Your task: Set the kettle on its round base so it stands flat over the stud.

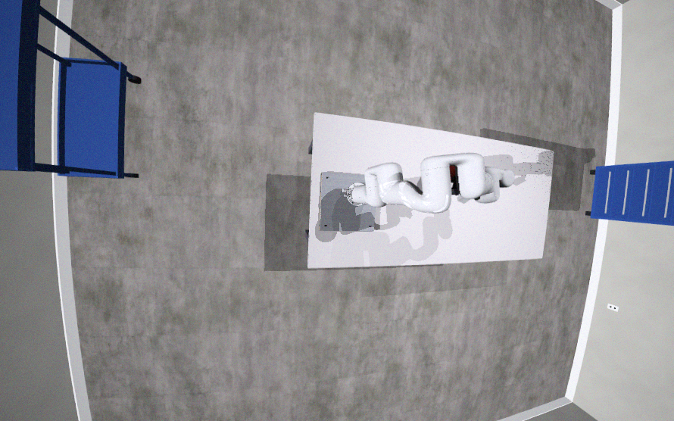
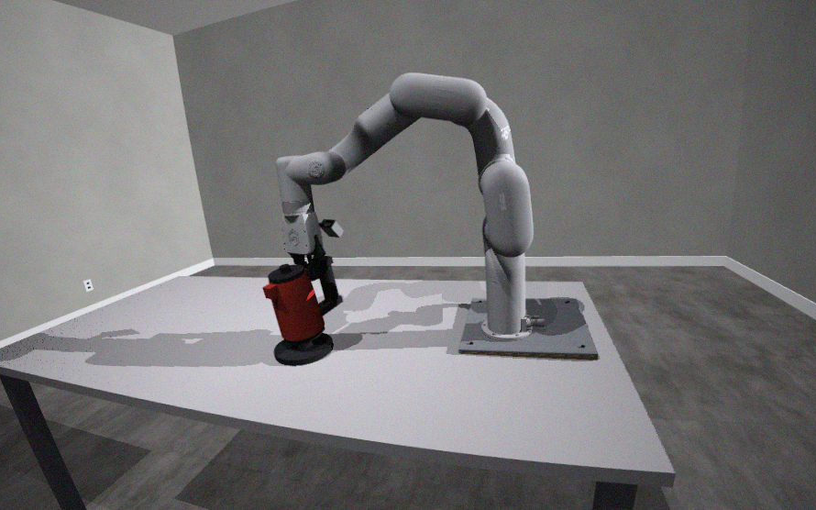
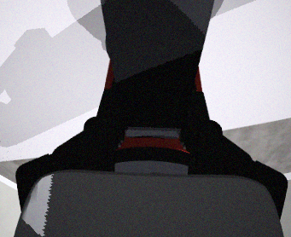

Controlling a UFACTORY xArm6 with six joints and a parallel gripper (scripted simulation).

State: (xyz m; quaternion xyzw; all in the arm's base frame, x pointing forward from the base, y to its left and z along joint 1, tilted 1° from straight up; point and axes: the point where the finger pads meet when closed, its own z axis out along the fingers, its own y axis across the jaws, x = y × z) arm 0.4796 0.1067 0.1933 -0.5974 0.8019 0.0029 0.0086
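Now: hand 10 mm short of the red kettle, 20 mm to the right of it and 50 mm above it. Also, from my hand: black round base 20 mm ahead, 50 mm to the left, 190 mm below.
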